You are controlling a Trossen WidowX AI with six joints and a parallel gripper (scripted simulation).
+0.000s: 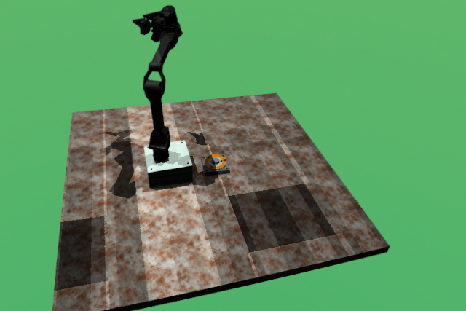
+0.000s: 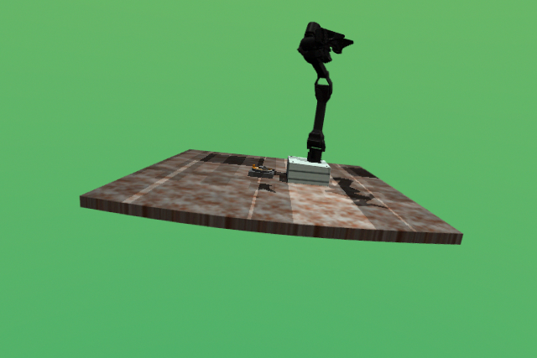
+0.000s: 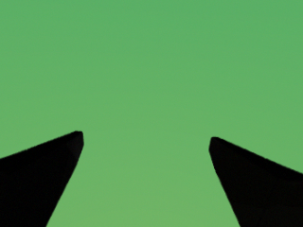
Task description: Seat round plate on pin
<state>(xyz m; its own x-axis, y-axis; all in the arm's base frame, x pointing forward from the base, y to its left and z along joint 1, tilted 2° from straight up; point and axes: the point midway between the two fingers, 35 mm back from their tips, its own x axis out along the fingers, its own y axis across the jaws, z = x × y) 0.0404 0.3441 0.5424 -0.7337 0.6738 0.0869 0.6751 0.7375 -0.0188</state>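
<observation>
Now: the plate 60 cm below my gripper tip, 41 cm to the right of it and 29 cm ahead of it.
</observation>
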